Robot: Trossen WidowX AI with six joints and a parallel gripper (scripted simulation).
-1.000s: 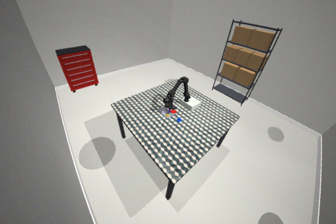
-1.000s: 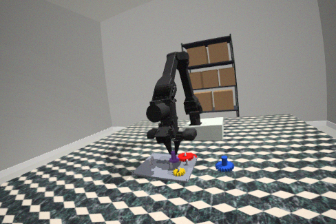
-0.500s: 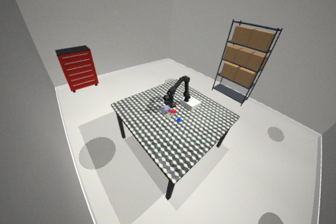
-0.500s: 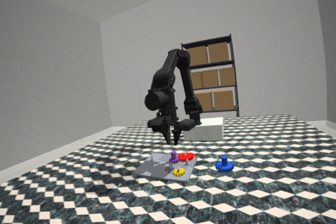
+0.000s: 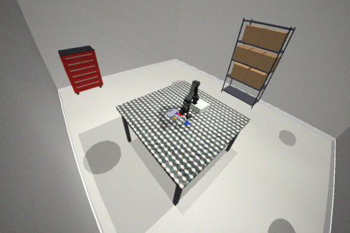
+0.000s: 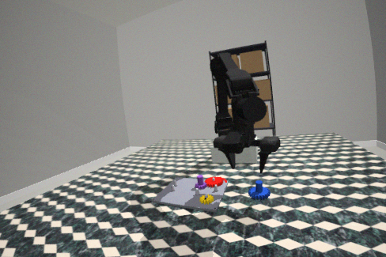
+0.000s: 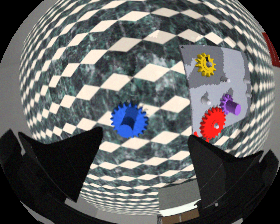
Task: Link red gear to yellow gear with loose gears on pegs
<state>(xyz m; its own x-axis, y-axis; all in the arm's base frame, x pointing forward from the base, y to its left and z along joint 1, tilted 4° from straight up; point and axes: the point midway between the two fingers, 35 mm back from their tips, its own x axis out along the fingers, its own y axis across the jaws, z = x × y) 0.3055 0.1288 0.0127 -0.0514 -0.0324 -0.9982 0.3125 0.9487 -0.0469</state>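
My gripper tip is 70 mm above the blue gear, 30 mm to the right of it and 10 mm past it. Also, from my gripper tip: yellow gear 110 mm to the right, 60 mm below, 60 mm ahead; then red gear 120 mm to the right, 70 mm below, 50 mm behind; then small purple gear 160 mm to the right, 60 mm below, 20 mm behind.
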